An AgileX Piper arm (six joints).
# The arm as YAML. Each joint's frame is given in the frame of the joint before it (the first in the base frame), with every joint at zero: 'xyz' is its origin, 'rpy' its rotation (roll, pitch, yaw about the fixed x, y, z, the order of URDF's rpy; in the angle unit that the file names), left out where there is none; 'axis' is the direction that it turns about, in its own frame. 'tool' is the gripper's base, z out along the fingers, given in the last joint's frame.
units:
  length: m
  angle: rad
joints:
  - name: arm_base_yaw
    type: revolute
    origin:
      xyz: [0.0, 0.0, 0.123]
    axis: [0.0, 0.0, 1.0]
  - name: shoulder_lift
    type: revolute
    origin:
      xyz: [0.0, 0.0, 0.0]
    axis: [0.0, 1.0, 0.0]
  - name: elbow
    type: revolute
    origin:
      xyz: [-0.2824, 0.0, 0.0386]
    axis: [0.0, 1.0, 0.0]
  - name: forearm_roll
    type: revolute
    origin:
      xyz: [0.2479, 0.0, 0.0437]
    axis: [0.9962, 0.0, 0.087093]
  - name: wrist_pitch
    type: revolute
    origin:
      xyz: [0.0, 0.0, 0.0]
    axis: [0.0, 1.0, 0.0]
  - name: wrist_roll
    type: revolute
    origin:
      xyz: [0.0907, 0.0, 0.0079]
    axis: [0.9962, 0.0, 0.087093]
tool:
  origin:
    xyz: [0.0, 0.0, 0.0]
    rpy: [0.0, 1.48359, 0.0]
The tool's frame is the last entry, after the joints.
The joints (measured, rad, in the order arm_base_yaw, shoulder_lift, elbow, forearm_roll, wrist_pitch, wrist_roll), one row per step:
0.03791 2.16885 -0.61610 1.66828 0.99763 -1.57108
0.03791 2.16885 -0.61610 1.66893 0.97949 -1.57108
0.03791 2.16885 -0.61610 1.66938 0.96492 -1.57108
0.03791 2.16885 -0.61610 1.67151 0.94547 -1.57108
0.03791 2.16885 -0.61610 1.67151 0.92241 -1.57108
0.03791 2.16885 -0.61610 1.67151 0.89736 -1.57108
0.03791 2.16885 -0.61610 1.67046 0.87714 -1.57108
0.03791 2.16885 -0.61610 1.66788 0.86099 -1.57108
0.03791 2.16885 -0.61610 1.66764 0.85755 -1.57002
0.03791 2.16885 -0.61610 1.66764 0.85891 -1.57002
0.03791 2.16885 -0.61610 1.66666 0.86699 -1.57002
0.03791 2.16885 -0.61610 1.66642 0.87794 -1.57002
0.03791 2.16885 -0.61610 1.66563 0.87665 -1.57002
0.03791 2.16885 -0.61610 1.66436 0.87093 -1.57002
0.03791 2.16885 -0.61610 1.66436 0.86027 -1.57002
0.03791 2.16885 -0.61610 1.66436 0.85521 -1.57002
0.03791 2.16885 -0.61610 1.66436 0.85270 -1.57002
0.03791 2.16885 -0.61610 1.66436 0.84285 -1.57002
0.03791 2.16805 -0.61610 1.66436 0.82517 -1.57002
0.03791 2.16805 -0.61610 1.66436 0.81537 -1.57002
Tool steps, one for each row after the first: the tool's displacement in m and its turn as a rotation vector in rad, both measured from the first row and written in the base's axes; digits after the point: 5 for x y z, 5 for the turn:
0.00014 -0.00090 -0.00138 -0.01794 0.00109 -0.00254
0.00024 -0.00165 -0.00247 -0.03236 0.00198 -0.00451
0.00049 -0.00267 -0.00390 -0.05144 0.00321 -0.00866
0.00059 -0.00391 -0.00559 -0.07433 0.00463 -0.01107
0.00069 -0.00530 -0.00740 -0.09919 0.00617 -0.01369
0.00070 -0.00645 -0.00884 -0.11938 0.00734 -0.01476
0.00058 -0.00738 -0.00999 -0.13569 0.00813 -0.01389
0.00058 -0.00758 -0.01023 -0.13901 0.00917 -0.01464
0.00057 -0.00750 -0.01013 -0.13766 0.00909 -0.01449
0.00047 -0.00702 -0.00958 -0.12975 0.00855 -0.01267
0.00041 -0.00639 -0.00881 -0.11890 0.00789 -0.01128
0.00036 -0.00646 -0.00891 -0.12027 0.00791 -0.01063
0.00030 -0.00678 -0.00932 -0.12609 0.00816 -0.00998
0.00034 -0.00741 -0.01006 -0.13667 0.00877 -0.01110
0.00036 -0.00771 -0.01041 -0.14170 0.00906 -0.01163
0.00037 -0.00786 -0.01058 -0.14419 0.00921 -0.01189
0.00041 -0.00845 -0.01126 -0.15397 0.00977 -0.01293
0.00055 -0.00952 -0.01225 -0.17148 0.00999 -0.01485
0.00059 -0.01012 -0.01291 -0.18121 0.01056 -0.01589

